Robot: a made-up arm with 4 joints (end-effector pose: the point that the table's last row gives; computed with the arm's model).
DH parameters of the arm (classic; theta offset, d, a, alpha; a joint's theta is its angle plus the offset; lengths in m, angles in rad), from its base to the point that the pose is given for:
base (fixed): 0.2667 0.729 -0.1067 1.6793
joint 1: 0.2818 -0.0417 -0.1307 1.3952
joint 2: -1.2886 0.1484 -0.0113 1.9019
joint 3: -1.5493 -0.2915 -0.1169 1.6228
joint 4: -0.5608 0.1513 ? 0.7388
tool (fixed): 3.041 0.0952 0 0
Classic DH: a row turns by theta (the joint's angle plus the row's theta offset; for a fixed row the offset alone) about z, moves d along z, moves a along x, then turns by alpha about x.
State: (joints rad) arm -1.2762 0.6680 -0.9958 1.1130
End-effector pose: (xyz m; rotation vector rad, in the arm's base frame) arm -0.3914 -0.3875 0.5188 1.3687 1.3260 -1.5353
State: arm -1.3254 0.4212 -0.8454 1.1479
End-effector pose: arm -0.3688 -0.3772 0.5089 1.0830 1.6483 -1.4776
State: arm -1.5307 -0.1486 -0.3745 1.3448
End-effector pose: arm -0.3070 -0.3223 0.4950 0.2564 2.1894 -1.0076
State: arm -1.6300 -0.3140 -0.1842 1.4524
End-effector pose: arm -0.2906 -0.2875 0.4932 0.0282 2.2802 -0.7321
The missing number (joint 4, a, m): 0.0286
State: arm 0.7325 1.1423 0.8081 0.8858
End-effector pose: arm -0.0886 -0.3822 0.4044 1.4747 0.8231 -1.3354
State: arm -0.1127 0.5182 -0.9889 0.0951
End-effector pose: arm 0.0592 -0.2053 0.2578 1.6101 2.0464 -0.0411
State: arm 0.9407 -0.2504 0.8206 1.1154
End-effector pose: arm 0.1204 -0.1856 0.8854 0.3513 -0.0664 -0.6707
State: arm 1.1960 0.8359 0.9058 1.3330
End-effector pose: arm 0.0230 -0.3647 0.5454 1.3357 -0.0332 -0.9644
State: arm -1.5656 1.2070 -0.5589 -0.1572
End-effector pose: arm -0.4762 -0.4754 0.7983 -0.9764 -1.6365 1.9544
